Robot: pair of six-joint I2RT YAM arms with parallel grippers.
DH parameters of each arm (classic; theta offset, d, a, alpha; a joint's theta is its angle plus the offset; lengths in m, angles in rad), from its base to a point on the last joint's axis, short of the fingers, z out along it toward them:
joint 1: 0 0.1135 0.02 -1.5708
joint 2: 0 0 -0.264 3.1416
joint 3: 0.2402 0 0.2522 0
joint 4: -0.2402 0 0.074 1.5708
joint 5: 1.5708 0 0 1.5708
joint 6: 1.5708 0.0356 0 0
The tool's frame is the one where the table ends.
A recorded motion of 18 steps. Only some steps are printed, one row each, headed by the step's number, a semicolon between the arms.
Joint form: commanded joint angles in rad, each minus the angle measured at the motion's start. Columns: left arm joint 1, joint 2, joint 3, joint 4, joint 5, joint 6; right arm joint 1, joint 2, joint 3, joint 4, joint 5, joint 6.
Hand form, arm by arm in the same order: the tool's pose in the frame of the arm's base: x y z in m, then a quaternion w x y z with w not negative. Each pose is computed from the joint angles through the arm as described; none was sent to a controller.
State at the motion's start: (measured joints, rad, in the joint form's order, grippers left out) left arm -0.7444 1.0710 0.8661 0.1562 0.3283 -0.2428; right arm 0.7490 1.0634 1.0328 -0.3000 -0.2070 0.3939
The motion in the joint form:
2: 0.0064 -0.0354 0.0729 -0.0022 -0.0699 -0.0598; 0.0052 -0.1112 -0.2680 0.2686 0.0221 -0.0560
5: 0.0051 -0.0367 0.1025 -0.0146 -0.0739 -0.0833; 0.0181 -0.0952 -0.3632 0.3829 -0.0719 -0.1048
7: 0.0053 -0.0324 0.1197 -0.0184 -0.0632 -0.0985; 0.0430 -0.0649 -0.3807 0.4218 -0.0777 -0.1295
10: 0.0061 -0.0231 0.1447 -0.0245 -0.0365 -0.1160; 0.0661 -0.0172 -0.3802 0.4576 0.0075 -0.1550
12: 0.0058 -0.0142 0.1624 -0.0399 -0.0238 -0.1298; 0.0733 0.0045 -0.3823 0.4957 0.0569 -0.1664
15: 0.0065 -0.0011 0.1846 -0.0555 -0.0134 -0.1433; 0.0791 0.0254 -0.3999 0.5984 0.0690 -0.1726
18: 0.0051 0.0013 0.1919 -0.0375 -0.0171 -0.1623; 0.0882 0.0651 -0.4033 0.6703 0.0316 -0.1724
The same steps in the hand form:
2: 0.1738 -0.1704 0.3829 0.58166 0.23852 0.64450 -0.43521; 0.1596 0.1589 0.3182 0.49501 -0.21702 0.74805 0.38508
5: 0.1725 -0.1694 0.3924 0.58290 0.22938 0.64085 -0.44376; 0.1572 0.1652 0.2931 0.48166 -0.26730 0.72899 0.40636
7: 0.1724 -0.1698 0.3972 0.58012 0.22791 0.63804 -0.45214; 0.1567 0.1730 0.2846 0.47710 -0.28719 0.72415 0.40682
10: 0.1727 -0.1710 0.4033 0.57350 0.23119 0.63350 -0.46512; 0.1614 0.1816 0.2780 0.49297 -0.28115 0.73181 0.37735
12: 0.1735 -0.1724 0.4059 0.56532 0.23147 0.63600 -0.47153; 0.1646 0.1850 0.2763 0.50960 -0.27298 0.73088 0.36277
15: 0.1752 -0.1742 0.4091 0.55790 0.23065 0.63882 -0.47692; 0.1667 0.1889 0.2763 0.53434 -0.26940 0.71071 0.36987
18: 0.1751 -0.1744 0.4131 0.56097 0.22352 0.63280 -0.48468; 0.1688 0.1965 0.2736 0.53441 -0.28182 0.69553 0.38887

